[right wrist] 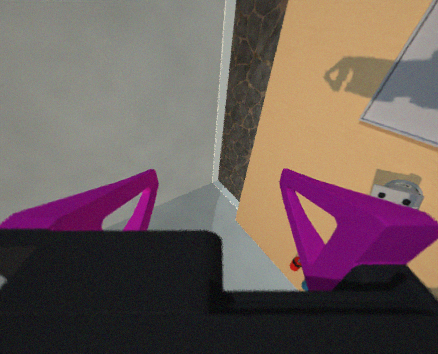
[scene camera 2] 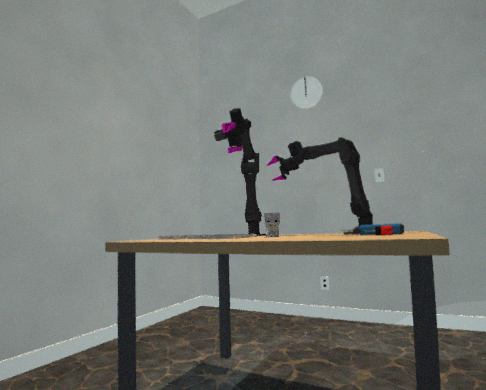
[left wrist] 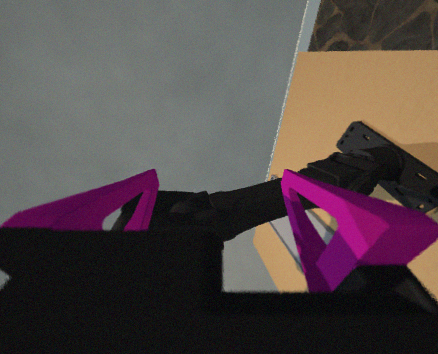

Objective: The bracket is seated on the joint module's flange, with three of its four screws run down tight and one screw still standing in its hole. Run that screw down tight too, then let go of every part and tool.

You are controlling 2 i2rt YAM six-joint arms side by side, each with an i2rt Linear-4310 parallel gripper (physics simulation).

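Places are measured from the left arm's base along level axes (x ahead, y left, z up), in metres.
Pixels of known places: left gripper, fingertip midpoint: [scene camera 2: 269, 172] [left wrist: 219, 176]; right gripper, fingertip midpoint: [right wrist: 218, 176] [scene camera 2: 227, 142]; right arm's base, link origin: [left wrist: 385, 162].
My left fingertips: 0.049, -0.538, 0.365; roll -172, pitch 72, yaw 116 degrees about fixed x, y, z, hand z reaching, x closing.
Observation:
Behind a point stands the place of what it marks, as x, y, z.
The joint module [scene camera 2: 272, 231] @[0.374, -0.254, 0.025] stands upright on the table, with the grey bracket [scene camera 2: 272, 218] @[0.329, -0.291, 0.084] on top. The bracket [right wrist: 393, 195] @[0.368, -0.291, 0.066] also shows at the right of the right wrist view, with two dark holes, partly behind a finger. The screws are too small to tell. The blue and red power driver [scene camera 2: 395, 229] @[0.187, 0.204, 0.019] lies at the right of the table; a bit of it [right wrist: 295, 263] @[0.264, 0.166, 0.032] shows in the right wrist view. My left gripper [scene camera 2: 271, 172] @[0.049, -0.538, 0.365] [left wrist: 219, 176] @[0.049, -0.538, 0.365] is open and empty, high above the table. My right gripper [scene camera 2: 231, 138] @[0.508, -0.389, 0.431] [right wrist: 218, 176] @[0.508, -0.389, 0.431] is open and empty, higher still.
A flat grey tray or mat [scene camera 2: 200, 236] @[0.586, -0.498, 0.011] [right wrist: 417, 127] @[0.448, -0.378, 0.004] lies on the table [scene camera 2: 280, 247] @[0.698, 0.055, -0.019] [right wrist: 300, 100] @[0.675, -0.275, 0.000], left of the module in the scene view. The right arm [left wrist: 250, 205] @[0.156, -0.557, 0.300] crosses the left wrist view, reaching its dark slotted base plate [left wrist: 420, 176] @[0.128, -0.534, 0.003].

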